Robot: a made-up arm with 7 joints.
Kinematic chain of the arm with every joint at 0, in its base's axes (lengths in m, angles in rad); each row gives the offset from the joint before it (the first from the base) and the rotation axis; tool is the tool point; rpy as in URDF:
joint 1: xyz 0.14 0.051 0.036 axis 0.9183 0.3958 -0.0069
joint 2: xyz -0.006 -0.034 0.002 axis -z
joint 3: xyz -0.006 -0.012 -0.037 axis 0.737 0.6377 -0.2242
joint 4: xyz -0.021 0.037 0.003 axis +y
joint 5: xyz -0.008 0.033 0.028 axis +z
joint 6: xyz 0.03 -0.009 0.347 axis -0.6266 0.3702 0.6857
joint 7: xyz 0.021 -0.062 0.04 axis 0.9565 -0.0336 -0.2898
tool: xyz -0.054 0.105 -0.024 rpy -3.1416 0 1.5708
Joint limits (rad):
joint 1: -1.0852..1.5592
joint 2: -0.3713..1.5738
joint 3: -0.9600..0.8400
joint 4: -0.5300..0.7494
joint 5: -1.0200..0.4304
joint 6: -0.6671..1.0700
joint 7: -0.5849..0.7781
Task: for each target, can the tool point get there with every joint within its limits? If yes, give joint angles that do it. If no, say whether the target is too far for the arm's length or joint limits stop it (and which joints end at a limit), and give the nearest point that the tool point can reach.
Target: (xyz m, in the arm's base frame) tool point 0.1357 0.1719 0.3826
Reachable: yes | joints -0.7671 1.2751 0.0435 0.3803 -0.2771 0.0392 -0.0472
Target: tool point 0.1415 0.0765 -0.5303
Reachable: no: joint limits stop it (at a limit: joint 1, joint 3, joint 4, joint 5, joint 7) | nearest point 0.1656 0.0066 -0.4414 | short by 0.116 m
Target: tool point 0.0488 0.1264 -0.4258
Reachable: no: joint limits stop it (at a limit: joint 1, joint 3, joint 4, joint 5, joint 6, joint 7) | nearest point 0.0228 0.1891 -0.3707 | short by 0.087 m
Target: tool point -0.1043 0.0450 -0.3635
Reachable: no: joint limits stop it (at a limit: joint 1, joint 3, joint 4, joint 5, joint 6, joint 7) | nearest point -0.1271 0.1001 -0.3295 | short by 0.069 m
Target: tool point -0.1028 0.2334 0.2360
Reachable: yes | joints -0.2811 -0.0011 -0.3701 -0.1938 -0.7463 0.8768 -0.0871
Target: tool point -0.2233 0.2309 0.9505
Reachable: no: too far | nearest point -0.0393 0.1302 0.4824 | short by 0.513 m
